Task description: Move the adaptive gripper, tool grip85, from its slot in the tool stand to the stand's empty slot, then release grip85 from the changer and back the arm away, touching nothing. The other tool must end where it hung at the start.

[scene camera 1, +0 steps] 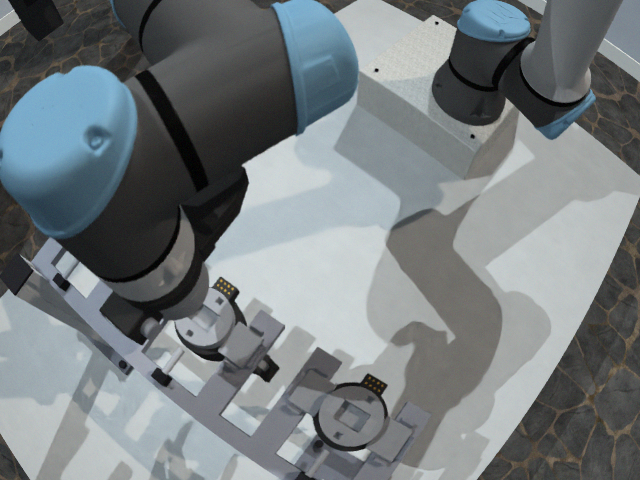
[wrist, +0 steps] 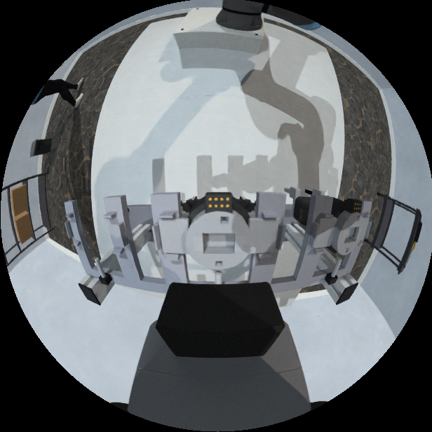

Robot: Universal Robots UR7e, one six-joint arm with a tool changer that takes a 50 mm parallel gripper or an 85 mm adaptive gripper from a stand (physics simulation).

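Pixels of known places: arm's base at its link origin: (scene camera 1: 468, 95).
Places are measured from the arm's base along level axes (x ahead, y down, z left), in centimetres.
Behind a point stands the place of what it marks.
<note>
The grip85 tool (scene camera 1: 219, 328) {x 62.9, y -19.4, z 3.9 cm} (wrist: 218, 256) hangs in the middle slot of the grey tool stand (scene camera 1: 227, 434) {x 70.7, y -17.6, z 11.7 cm} (wrist: 165, 205). Its round coupling plate is uncovered in the wrist view, with gold contacts at its far edge. The arm's changer (scene camera 1: 180, 304) {x 64.0, y -32.5, z 4.7 cm} is apart from it, above and beside the plate in the scene view, and carries no tool. Dark linkages show beside grip85, but its fingertips are hidden, so I cannot tell its opening. The other tool (scene camera 1: 356, 434) {x 61.9, y -19.4, z 21.0 cm} (wrist: 345, 245) hangs in the slot at the right in the wrist view. The slot at the left there is empty.
The arm's heavy wrist joints (scene camera 1: 155, 118) {x 59.3, y -48.8, z 4.3 cm} hang over the left end of the stand. Stand uprights (wrist: 117, 220) rise beside the slots. The pale base block (scene camera 1: 413, 67) {x 2.0, y -0.2, z -12.2 cm} (wrist: 220, 42) stands at the far side of the white table (scene camera 1: 310, 206) {x 35.3, y 10.6, z -9.8 cm} (wrist: 215, 115).
</note>
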